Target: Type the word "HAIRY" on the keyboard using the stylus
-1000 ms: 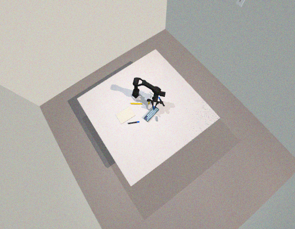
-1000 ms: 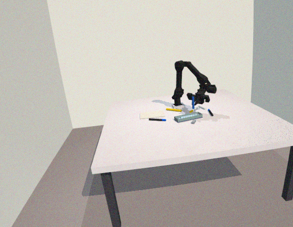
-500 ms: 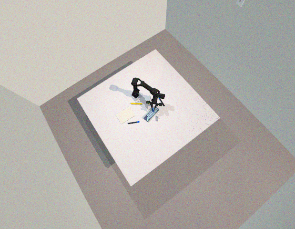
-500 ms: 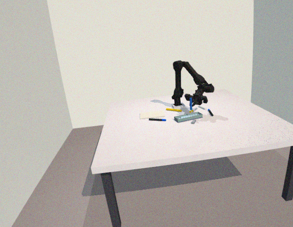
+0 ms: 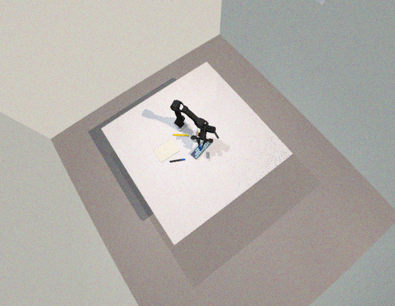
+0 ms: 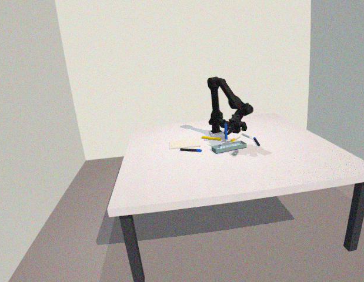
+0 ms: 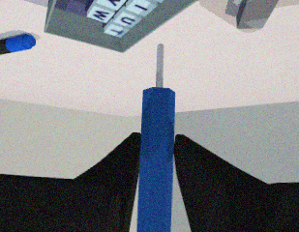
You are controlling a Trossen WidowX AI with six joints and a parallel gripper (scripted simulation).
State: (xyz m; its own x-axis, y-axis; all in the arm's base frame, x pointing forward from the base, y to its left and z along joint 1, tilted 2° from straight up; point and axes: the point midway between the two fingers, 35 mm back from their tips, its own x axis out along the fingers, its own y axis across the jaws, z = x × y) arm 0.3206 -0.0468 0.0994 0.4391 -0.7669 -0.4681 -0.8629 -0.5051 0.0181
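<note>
My gripper tip is now 70 mm short of the small grey block, 30 mm to the right of it and 100 mm above it. Also, from my gripper tip: stylus tip: 50 mm below; yellow marker: 250 mm behind, 100 mm below; blue stylus: 10 mm below.
</note>
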